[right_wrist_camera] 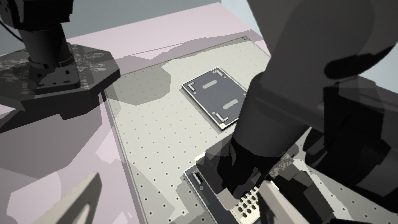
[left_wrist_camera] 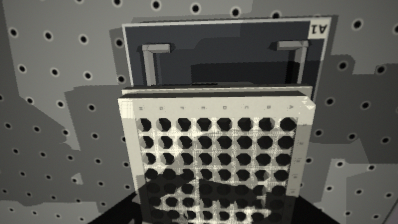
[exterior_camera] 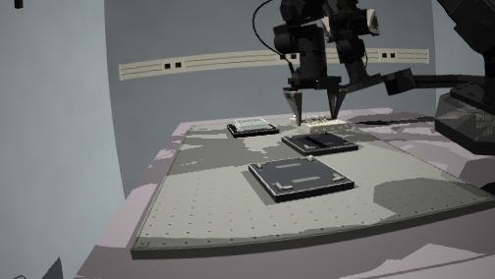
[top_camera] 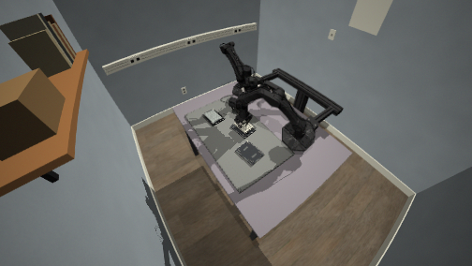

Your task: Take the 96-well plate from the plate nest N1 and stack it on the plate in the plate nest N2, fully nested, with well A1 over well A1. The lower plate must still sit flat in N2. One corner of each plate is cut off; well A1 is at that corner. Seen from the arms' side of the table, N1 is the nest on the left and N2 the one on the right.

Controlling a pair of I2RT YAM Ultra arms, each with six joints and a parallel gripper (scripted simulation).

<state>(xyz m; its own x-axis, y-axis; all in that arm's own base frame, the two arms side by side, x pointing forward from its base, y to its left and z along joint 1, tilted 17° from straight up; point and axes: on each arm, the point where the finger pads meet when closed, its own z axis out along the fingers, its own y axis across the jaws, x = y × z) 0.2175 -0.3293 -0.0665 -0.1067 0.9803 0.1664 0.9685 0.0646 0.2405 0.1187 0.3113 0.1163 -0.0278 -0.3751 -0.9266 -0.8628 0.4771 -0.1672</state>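
Right now the white 96-well plate is 100 mm ahead of my right hand, 40 mm to the left of it and 200 mm below it.
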